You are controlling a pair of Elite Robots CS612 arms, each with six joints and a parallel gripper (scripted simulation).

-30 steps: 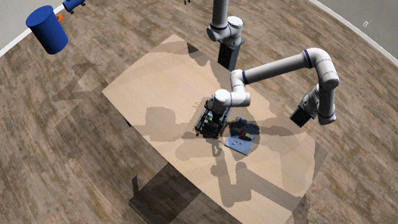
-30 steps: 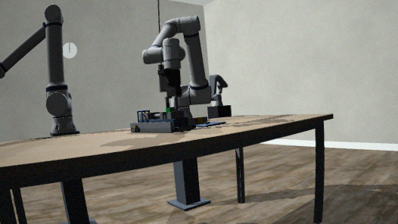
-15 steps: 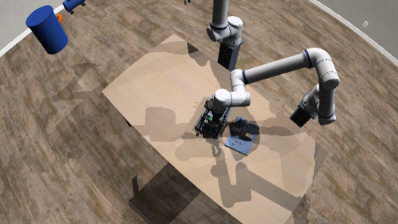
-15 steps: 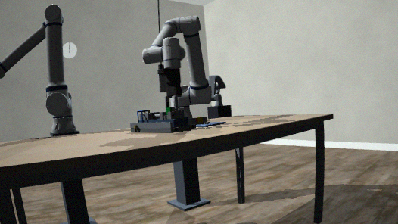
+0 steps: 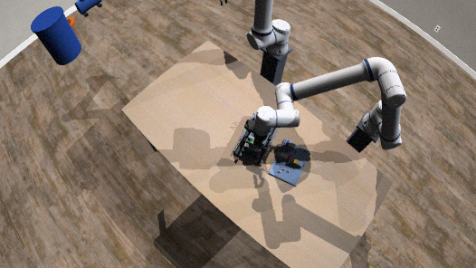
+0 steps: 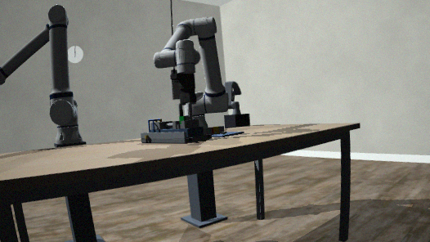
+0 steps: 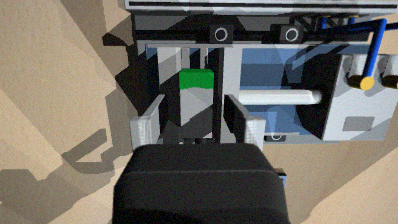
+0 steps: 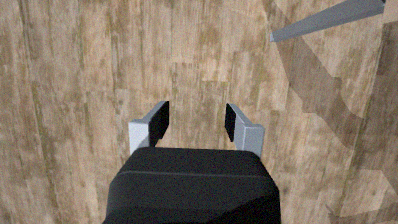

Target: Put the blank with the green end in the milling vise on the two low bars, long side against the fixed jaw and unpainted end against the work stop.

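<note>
The green-ended blank lies 3 cm below my left hand. Round my left hand: dark rod: 4 cm to the left, 4 cm below, 2 cm behind; then fixed jaw: 5 cm below, 2 cm ahead, 1 cm to the left; then red-ended blank: 18 cm to the left, 10 cm below, 10 cm behind.
</note>
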